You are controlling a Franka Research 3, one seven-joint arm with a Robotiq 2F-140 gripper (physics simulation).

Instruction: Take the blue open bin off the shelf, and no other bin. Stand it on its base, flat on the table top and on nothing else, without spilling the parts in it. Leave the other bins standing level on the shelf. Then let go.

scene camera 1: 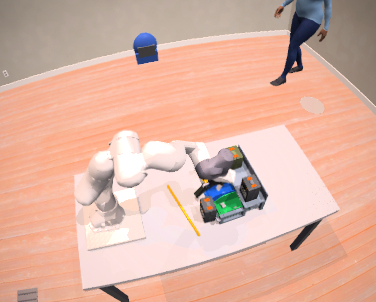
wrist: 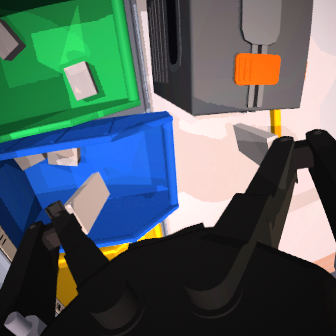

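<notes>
The blue open bin point(scene camera 1: 226, 189) point(wrist: 140, 175) sits on the shelf point(scene camera 1: 233, 217) between the green bin point(scene camera 1: 229, 205) point(wrist: 102, 37) and the yellow bin point(wrist: 70, 282). Pale parts point(wrist: 65, 156) lie in the blue bin. My gripper point(scene camera 1: 209, 189) point(wrist: 167, 160) is open, with its fingers spread wide and nothing between them. In the wrist view its left fingertip overlaps the blue bin's interior, and its right fingertip is outside, past the bin's end wall. The height of the fingertips against the bin rim is hard to tell. The arm hides much of the yellow bin in the scene view.
A dark grey case point(scene camera 1: 207, 209) point(wrist: 215, 75) with orange latches stands on the table point(scene camera 1: 300, 170) close by the green and blue bins. Another dark case point(scene camera 1: 249, 188) and an olive case point(scene camera 1: 235, 156) are at the shelf. A yellow strip point(scene camera 1: 183, 210) point(wrist: 275, 120) lies on the table.
</notes>
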